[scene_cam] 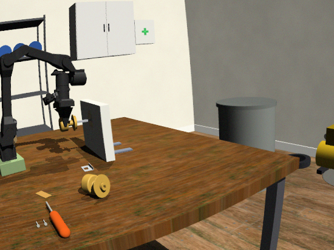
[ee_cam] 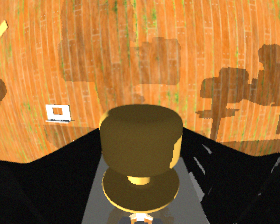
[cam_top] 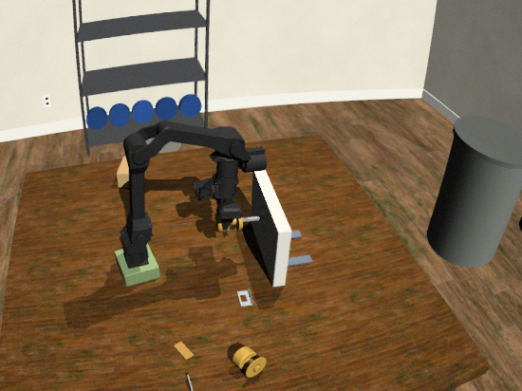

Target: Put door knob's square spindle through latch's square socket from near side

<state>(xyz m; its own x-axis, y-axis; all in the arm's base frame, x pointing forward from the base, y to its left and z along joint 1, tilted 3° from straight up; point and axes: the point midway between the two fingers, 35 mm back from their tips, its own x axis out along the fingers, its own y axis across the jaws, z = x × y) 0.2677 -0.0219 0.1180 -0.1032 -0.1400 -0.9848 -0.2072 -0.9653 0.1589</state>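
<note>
Now: hand 13 cm short of the door panel, 3 cm to the left of it and 5 cm above it. Also, from my hand: orange screwdriver 27 cm behind, 48 cm to the right, 15 cm below; then tan plate 24 cm behind, 30 cm to the right, 16 cm below; then cardboard box 17 cm behind, 51 cm to the left, 14 cm below.
</note>
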